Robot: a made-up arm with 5 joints. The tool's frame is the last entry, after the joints.
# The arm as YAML. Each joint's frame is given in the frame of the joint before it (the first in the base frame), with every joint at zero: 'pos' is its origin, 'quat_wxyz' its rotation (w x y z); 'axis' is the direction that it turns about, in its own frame. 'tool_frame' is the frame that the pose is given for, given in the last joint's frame.
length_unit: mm
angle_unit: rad
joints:
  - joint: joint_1
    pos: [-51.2, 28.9, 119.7]
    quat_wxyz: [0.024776, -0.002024, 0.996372, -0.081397]
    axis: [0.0, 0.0, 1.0]
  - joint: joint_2
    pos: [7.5, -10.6, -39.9]
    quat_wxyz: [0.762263, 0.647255, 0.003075, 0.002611]
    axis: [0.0, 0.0, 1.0]
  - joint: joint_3
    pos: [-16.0, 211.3, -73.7]
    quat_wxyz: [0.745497, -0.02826, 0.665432, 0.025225]
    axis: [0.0, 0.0, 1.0]
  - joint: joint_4
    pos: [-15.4, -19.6, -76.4]
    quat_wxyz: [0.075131, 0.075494, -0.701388, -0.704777]
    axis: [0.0, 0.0, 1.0]
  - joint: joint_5
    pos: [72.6, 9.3, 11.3]
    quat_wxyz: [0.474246, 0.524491, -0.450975, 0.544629]
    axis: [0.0, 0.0, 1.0]
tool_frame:
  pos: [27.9, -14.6, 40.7]
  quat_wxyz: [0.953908, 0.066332, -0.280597, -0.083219]
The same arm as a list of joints. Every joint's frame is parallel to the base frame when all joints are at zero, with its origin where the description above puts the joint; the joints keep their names.
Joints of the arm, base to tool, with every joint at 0 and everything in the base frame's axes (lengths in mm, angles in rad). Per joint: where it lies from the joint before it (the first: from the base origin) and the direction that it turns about. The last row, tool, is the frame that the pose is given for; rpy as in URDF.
joint_1: origin -51.2 28.9 119.7 axis 0.049701 -0.162104 -0.985521
joint_2: origin -9.5 -4.1 40.7 axis -y
joint_3: origin 26.3 73.7 -210.3 axis -0.985824 -0.112803 -0.124203
joint_4: origin 74.6 -6.9 29 axis 0.140504 -0.202606 -0.969128
joint_5: origin -1.4 -74 3.6 axis 0.993545 -0.036802 0.107305
tool: origin 42.3 -21.6 -19.8 rpy -0.4367 0.7905 -0.5752

